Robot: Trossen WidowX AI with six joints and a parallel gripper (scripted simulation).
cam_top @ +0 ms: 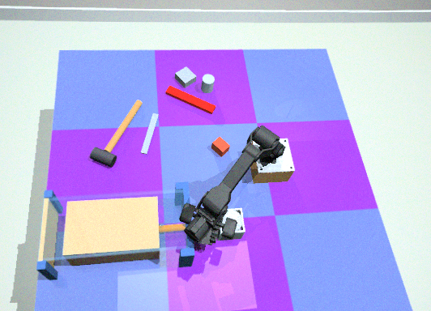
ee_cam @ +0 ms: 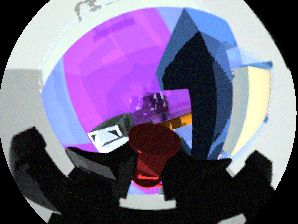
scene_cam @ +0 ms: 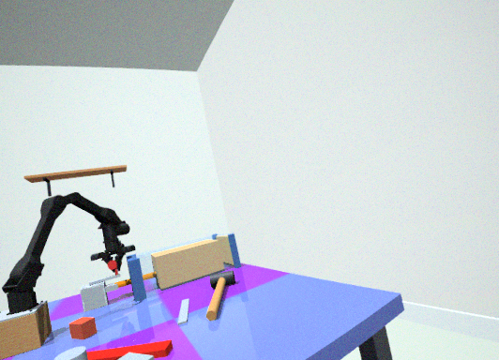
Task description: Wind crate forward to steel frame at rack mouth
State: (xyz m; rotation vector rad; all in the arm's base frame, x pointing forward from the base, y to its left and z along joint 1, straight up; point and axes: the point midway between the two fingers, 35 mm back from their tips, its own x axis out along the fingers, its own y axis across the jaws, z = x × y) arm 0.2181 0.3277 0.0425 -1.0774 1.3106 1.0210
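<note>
My gripper tip is now 10 cm past the winch, 6 cm to the left of it and 8 cm above it. Round my gripper tip: winch handle: 4 cm behind, 2 cm to the right, 1 cm below; grey strip: 27 cm ahead, 42 cm to the right, 11 cm below; red knob: 2 cm above.
</note>
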